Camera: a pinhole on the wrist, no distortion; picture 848 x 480 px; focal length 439.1 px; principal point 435.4 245.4 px. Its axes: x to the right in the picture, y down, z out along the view. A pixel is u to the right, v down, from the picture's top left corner.
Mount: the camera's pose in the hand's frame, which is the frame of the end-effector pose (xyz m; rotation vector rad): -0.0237 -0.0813 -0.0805 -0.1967 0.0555 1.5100
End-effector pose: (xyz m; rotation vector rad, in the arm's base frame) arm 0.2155 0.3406 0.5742 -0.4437 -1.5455 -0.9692
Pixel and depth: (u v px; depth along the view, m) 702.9 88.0 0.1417
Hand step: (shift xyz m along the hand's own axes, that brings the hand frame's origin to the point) 0.0201 0.0245 0.0499
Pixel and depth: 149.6 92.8 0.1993
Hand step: 0.0200 -0.1799 0.1425
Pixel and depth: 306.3 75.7 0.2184
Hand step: 0.0375 -0.1130 0.1523
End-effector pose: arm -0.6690 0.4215 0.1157 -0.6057 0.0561 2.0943
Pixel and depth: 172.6 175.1 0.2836
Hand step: -0.0135 -0.2044 0.2294
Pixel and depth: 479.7 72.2 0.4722
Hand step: 0.1241 0.0338 0.3937
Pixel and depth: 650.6 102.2 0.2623
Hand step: 0.0470 0.0841 0.1650
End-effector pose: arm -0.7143 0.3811 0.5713 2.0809 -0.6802 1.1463
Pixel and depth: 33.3 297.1 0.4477
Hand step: -0.1402 -0.4096 0.4194
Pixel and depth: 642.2 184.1 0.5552
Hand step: 0.0223 0.2633 0.4311
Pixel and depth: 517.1 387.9 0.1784
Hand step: -0.0944 -0.0167 0.0841
